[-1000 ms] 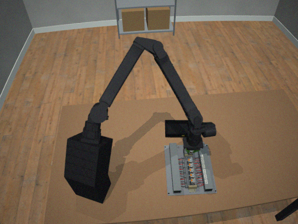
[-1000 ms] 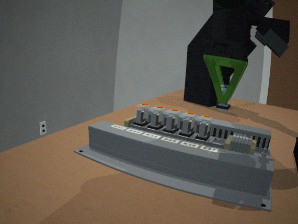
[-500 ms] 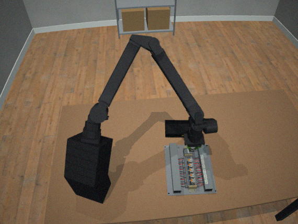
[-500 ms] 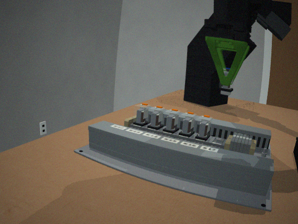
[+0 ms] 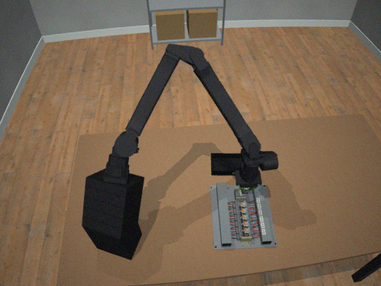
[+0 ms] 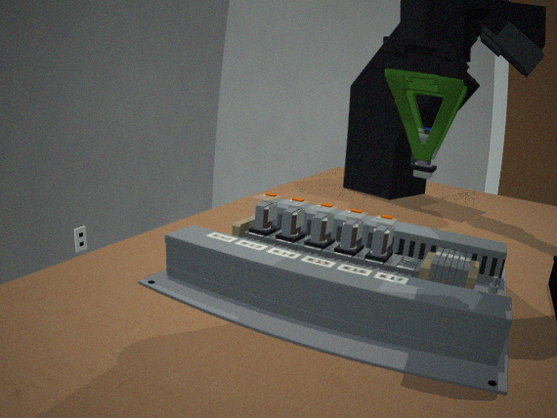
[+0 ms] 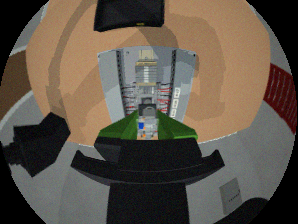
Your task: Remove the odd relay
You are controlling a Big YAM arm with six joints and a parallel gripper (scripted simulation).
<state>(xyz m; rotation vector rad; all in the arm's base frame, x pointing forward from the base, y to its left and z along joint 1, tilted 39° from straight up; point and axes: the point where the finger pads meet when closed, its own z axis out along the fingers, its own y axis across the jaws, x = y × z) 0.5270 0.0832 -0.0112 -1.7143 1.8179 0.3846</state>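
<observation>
The black tray lies 5 cm behind my hand, 22 cm to the left of it and 12 cm below it. From my hand the other things lie so: relay: right at my hand.
</observation>
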